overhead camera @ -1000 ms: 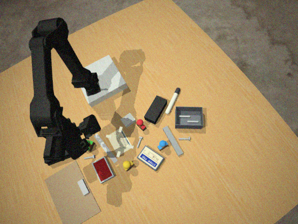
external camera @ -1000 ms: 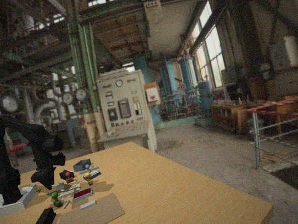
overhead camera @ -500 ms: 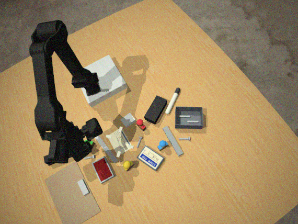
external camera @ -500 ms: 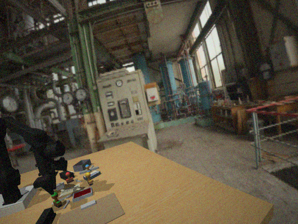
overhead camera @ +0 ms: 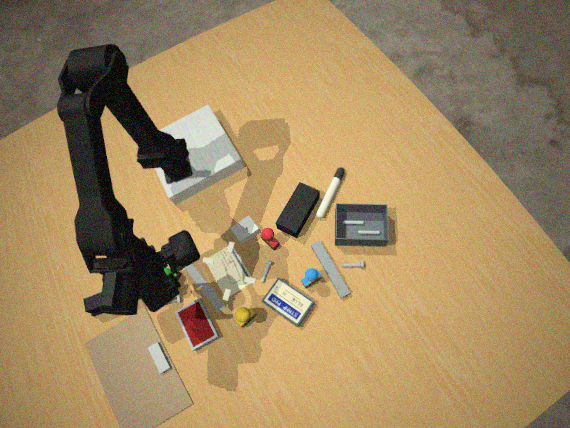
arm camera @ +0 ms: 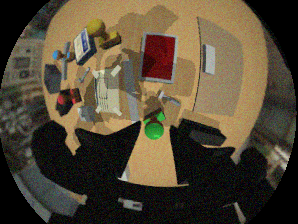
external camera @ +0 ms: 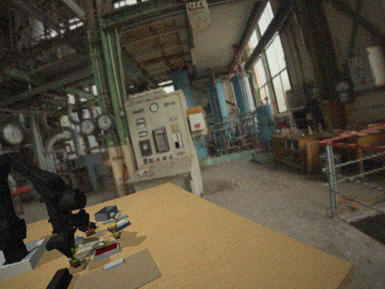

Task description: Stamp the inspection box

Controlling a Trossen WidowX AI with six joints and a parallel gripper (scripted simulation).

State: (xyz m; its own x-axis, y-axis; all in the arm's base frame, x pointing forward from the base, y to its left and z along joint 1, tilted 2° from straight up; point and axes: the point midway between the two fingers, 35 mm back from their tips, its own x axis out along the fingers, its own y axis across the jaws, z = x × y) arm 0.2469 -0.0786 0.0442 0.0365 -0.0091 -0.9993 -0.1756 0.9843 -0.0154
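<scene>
My gripper tip is now 30 mm above the green-knobbed stamp. The rest, counted from my gripper tip: yellow stamp (130 mm ahead, 130 mm to the left, 30 mm below); then red ink pad (110 mm ahead, 30 mm to the left, 40 mm below); then cream card (20 mm ahead, 120 mm to the left, 50 mm below).
</scene>
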